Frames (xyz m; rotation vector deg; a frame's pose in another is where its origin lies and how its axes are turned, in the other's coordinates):
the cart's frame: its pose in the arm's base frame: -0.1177 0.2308 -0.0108 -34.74 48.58 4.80
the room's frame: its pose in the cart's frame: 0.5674 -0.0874 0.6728 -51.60 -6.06 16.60
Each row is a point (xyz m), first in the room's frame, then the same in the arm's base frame.
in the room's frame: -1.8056 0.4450 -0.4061
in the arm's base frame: -0.6088 -0.0576 1.2069
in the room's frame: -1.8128 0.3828 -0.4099
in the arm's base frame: -0.5602 -0.0681 1.2451
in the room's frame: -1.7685 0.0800 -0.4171
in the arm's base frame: -0.2807 -0.1024 1.3652
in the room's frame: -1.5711 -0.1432 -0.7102
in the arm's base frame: -0.0014 -0.4022 1.2827
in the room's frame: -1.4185 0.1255 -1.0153
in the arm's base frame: -0.1628 -0.6679 0.9795
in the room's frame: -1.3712 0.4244 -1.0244
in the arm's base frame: -0.3912 -0.6439 0.7822
